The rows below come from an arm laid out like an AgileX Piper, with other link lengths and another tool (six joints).
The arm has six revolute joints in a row. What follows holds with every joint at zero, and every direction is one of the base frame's. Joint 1 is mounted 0.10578 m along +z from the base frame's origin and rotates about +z. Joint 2 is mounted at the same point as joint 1 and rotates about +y. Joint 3 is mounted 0.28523 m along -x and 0.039 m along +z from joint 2 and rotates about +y. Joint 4 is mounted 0.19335 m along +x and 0.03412 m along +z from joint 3 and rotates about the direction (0.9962, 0, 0.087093). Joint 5 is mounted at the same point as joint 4 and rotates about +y. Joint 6 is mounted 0.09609 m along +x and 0.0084 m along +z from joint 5 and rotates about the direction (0.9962, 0, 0.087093). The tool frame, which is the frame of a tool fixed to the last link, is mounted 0.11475 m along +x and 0.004 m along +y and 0.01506 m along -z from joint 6; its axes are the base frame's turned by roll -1.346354, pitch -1.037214 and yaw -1.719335 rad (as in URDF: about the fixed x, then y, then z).
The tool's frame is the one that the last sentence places.
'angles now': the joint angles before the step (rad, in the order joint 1, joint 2, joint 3, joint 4, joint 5, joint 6). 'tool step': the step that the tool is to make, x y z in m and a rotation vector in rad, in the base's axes. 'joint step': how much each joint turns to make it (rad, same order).
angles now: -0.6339 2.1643 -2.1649 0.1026 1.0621 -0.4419
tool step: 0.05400 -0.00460 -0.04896 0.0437 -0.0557 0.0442
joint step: 0.0263 0.2256 -0.2053 0.0797 -0.0380 -0.0210
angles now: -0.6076 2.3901 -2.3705 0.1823 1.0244 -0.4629
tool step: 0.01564 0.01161 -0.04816 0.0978 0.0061 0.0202
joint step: 0.0052 0.1050 -0.0048 0.0913 -0.0354 -0.0263
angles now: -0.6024 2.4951 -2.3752 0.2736 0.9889 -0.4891
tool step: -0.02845 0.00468 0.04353 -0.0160 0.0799 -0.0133
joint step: -0.0001 -0.0762 -0.0871 -0.0904 0.2120 0.0672
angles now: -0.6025 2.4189 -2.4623 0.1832 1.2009 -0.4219
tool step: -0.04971 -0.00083 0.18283 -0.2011 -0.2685 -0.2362
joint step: 0.0000 -0.3650 -0.0298 -0.1710 0.0363 0.2373
